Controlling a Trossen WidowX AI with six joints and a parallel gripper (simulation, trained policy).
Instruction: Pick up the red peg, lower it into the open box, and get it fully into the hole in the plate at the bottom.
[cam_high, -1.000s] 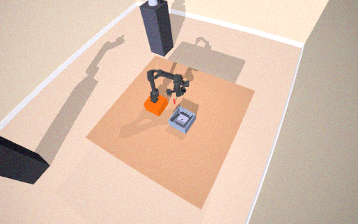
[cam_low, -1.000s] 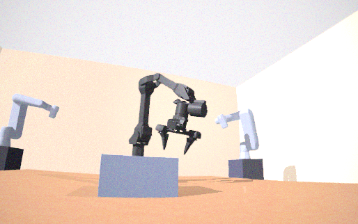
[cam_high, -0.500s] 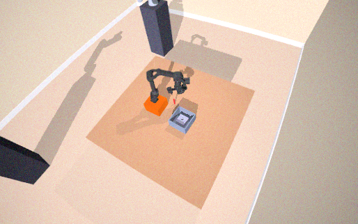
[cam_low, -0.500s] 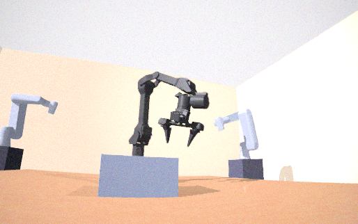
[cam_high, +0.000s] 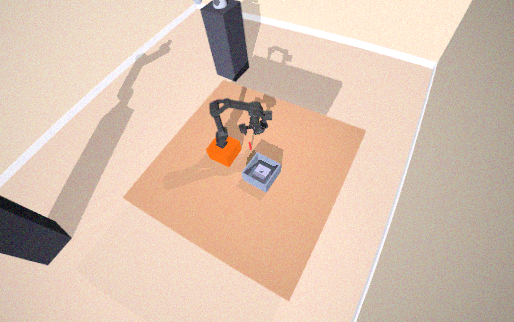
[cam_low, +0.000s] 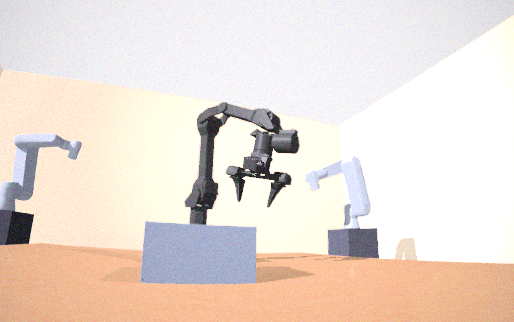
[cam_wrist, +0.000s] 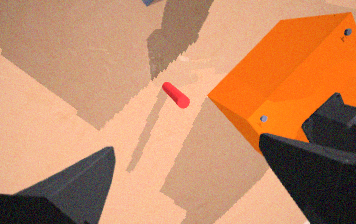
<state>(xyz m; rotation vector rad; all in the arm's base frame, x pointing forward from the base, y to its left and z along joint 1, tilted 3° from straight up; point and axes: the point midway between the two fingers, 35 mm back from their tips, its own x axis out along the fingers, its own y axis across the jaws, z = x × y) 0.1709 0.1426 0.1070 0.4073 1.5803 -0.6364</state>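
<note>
The red peg lies 13 cm below my gripper tip, 2 cm to the right of it and 2 cm behind it. The rest, counted from my gripper tip: grey box: 17 cm ahead, 16 cm to the right, 15 cm below.
</note>
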